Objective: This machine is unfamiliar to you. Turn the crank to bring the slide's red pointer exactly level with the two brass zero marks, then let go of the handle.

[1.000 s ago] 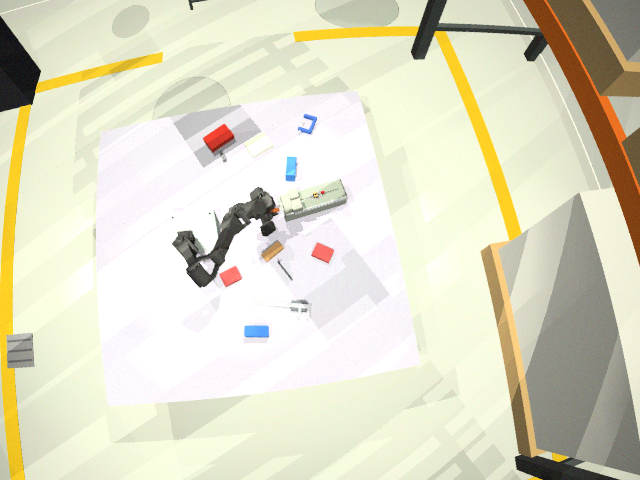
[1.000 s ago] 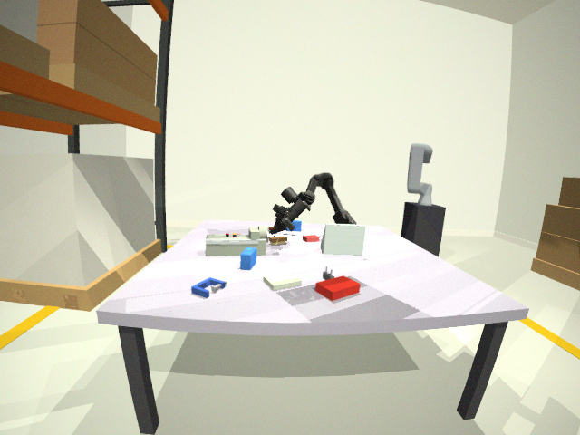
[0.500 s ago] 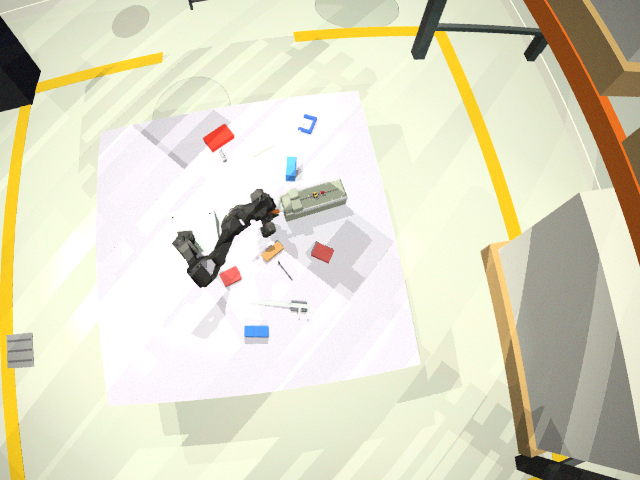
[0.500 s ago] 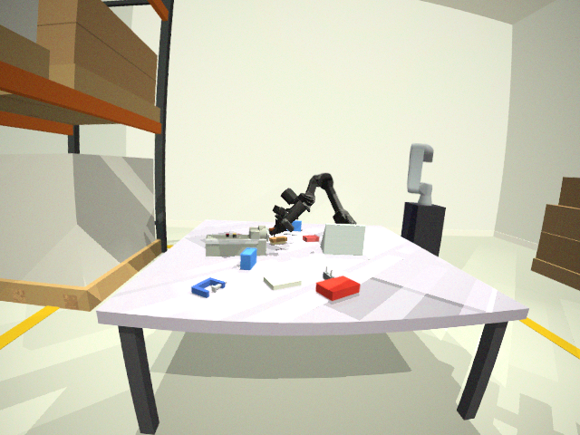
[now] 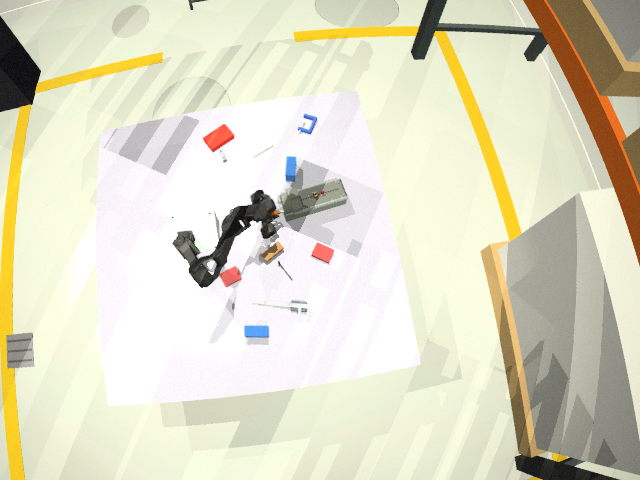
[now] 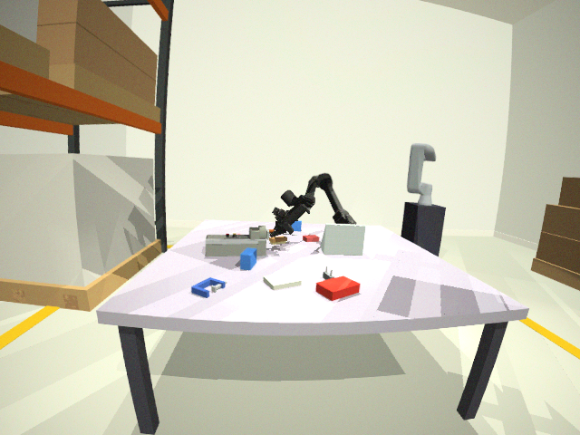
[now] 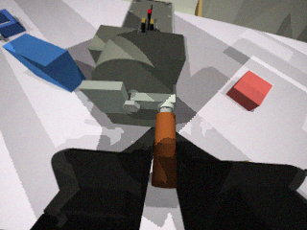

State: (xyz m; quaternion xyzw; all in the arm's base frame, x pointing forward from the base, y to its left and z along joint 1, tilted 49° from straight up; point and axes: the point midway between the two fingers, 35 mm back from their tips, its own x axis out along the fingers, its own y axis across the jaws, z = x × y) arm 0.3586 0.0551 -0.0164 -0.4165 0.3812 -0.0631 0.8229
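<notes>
Right now the brown block is 140 mm to the right of my gripper tip, 60 mm below it and 40 mm behind it. From my gripper tip the other things lie so: red pointer 180 mm ahead, 70 mm to the left, 10 mm above; then crank 20 mm above, 10 mm to the left; then orange-brown crank handle 20 mm behind, 20 mm above.
</notes>
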